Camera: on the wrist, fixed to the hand. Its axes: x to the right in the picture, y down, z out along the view.
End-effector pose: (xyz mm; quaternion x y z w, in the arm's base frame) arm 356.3 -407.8 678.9 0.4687 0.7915 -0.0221 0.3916
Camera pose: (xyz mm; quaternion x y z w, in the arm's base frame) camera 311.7 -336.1 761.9 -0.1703 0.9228 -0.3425 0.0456
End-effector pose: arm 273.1 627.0 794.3 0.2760 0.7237 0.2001 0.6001
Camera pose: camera 166.6 664.1 830.2 -0.2549 0.8117 -0.3584 0.3844
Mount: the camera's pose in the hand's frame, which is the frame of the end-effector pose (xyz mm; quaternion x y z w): 10.1 33.8 -113.0 0.1627 0.1610 -0.7004 0.6760
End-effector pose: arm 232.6 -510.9 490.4 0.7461 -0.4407 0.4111 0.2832
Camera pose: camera 164.2 -441.8 557.8 0.7929 0.3371 0.2714 0.4289
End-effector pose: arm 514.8 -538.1 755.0 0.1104 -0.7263 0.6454 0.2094
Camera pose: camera 509.5 -421.0 738.3 0.5135 -0.2749 0.4256 0.6926
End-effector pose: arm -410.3 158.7 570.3 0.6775 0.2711 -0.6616 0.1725
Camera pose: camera -299.7 200.2 563.4 -0.4027 -0.5779 0.5031 0.5007
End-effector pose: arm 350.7 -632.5 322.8 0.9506 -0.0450 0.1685 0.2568
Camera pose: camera 320.8 -604.8 433.9 0.6888 0.7042 0.0944 0.1442
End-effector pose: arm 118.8 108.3 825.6 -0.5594 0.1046 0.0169 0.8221
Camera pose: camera 106.5 15.7 752.9 -0.3204 -0.1860 -0.6715 0.6418
